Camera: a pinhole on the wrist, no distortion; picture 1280 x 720 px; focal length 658.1 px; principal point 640.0 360.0 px. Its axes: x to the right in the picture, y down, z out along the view. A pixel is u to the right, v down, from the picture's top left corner.
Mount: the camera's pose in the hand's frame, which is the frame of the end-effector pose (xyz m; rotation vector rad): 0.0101 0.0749 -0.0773 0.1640 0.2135 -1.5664
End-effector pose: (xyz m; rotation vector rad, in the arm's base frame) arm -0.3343 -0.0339 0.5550 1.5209 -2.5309 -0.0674
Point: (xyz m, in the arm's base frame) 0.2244 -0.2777 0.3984
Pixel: outside the picture
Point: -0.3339 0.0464 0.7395
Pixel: behind the camera
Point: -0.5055 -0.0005 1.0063
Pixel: behind the camera
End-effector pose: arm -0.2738 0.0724 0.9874 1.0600 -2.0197 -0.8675
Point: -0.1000 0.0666 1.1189
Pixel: behind the camera
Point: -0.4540 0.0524 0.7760
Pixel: 811.4 394.3
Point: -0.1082 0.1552 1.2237
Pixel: behind the camera
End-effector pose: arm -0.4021 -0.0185 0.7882 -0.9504 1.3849 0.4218
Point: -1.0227 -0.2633 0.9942
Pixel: behind the camera
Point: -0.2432 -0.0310 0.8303
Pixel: 1169.8 292.4
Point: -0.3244 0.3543 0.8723
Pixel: 375.3 29.8
